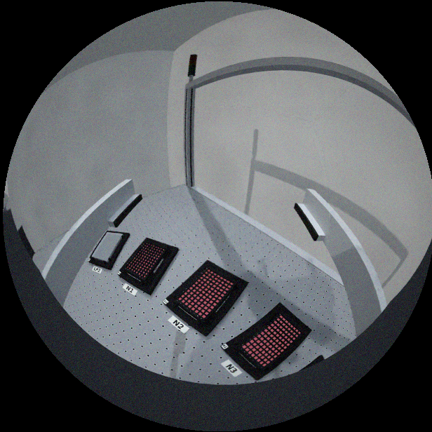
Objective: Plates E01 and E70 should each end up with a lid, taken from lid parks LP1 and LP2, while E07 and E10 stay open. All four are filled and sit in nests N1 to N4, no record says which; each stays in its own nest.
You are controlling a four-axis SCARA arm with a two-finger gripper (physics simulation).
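My gripper (216,189) is open, its two fingers wide apart above the deck, with nothing between them. Three plates with red-filled wells and no lid sit in black nests: one plate (145,261) in nest N1, one plate (207,295) in nest N2 and one plate (272,341) in nest N3. Small white tags at the plates' corners are too small to read. A pale grey lid (106,246) lies on lid park LP2 (123,240) at the left. A black edge (314,362) shows beyond N3, mostly cut off; what it holds is hidden. LP1 does not show.
The nests stand in a row on a perforated grey deck (130,320). A dark post (189,135) with a signal light (192,65) rises at the deck's back corner, and a grey rail (290,64) runs from it. Pale walls stand behind. A dark object (26,241) shows at the far left.
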